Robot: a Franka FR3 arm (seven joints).
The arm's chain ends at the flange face. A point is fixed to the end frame.
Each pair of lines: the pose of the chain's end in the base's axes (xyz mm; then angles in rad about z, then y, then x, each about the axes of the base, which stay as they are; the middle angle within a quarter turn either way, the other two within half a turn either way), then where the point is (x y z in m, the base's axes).
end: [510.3 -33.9 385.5 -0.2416 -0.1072 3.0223]
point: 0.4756 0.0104 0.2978
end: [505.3 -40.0 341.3 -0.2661 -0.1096 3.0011]
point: 0.4691 0.0018 0.2530
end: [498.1 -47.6 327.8 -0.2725 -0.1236 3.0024]
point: 0.4604 -0.0058 0.2402
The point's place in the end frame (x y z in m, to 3 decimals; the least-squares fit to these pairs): -0.012 -0.059 0.085
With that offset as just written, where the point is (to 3 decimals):
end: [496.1 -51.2 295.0 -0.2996 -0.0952 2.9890]
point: 0.459 -0.011 0.206
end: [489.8 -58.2 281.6 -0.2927 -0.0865 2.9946]
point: 0.454 -0.018 0.193
